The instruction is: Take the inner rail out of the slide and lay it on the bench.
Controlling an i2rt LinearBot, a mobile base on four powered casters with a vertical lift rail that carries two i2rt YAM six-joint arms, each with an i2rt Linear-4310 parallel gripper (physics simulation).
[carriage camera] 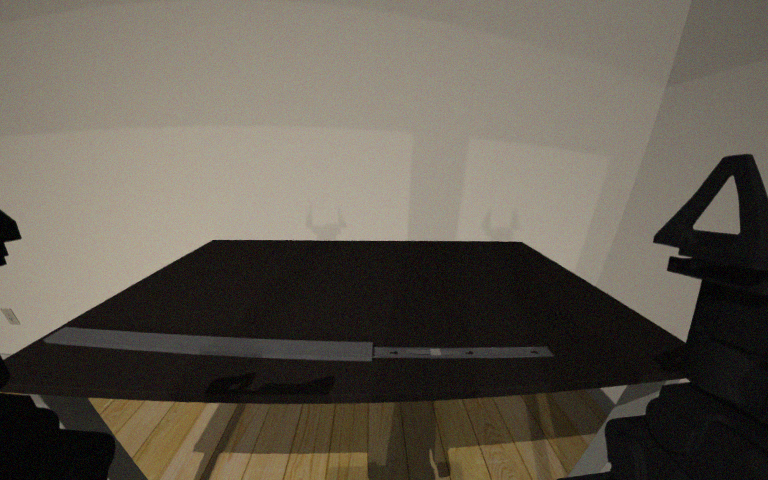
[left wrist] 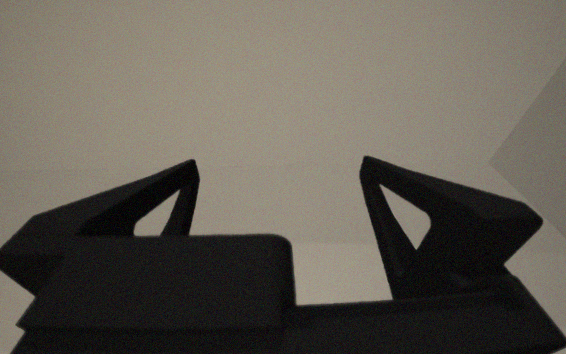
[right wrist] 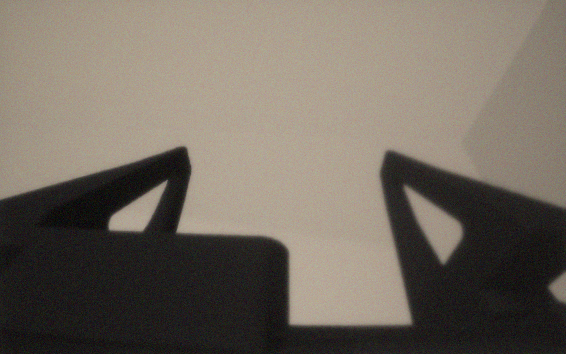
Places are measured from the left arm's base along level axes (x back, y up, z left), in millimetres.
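Pixels of known places: left gripper, fingertip midpoint: [left wrist: 280, 167]; right gripper, fingertip midpoint: [right wrist: 285, 159].
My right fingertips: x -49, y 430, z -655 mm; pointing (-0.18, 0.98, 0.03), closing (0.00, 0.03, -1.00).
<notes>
For each thing: its top centre in the pictures, then the offset to it from my right fingertips. "*": a spot on its surface instead. Level surfaces: height alone.
- slide's wide grey outer part at a spot on its surface: [carriage camera: 226, 345] * dz +630, dx -220, dy -394 mm
- dark bench at its surface level: dy -405 mm
- narrower inner rail at a spot on its surface: [carriage camera: 498, 352] * dz +52, dx -200, dy -402 mm
- plank floor at its surface level: dy -1319 mm
In the carriage camera the slide's wide grey outer part [carriage camera: 226, 345] lies along the near part of the dark bench [carriage camera: 362, 294], from the far left to the middle. The narrower inner rail [carriage camera: 498, 352] sticks out of its right end, with small dark holes and a pale piece on it; how far it reaches inside is hidden. My left gripper [left wrist: 280, 167] is open and empty in the left wrist view, partly in view at the carriage camera's left edge. My right gripper [right wrist: 285, 159] is open and empty, off to the right of the rail. Both are apart from the slide.
The bench's near edge runs below the slide, with bench legs [carriage camera: 84, 416] [carriage camera: 608, 435] under it and a plank floor [carriage camera: 317, 430] beneath. A pale wall [carriage camera: 226, 181] stands behind the bench. Dark shadows fall on the bench in front of the slide.
</notes>
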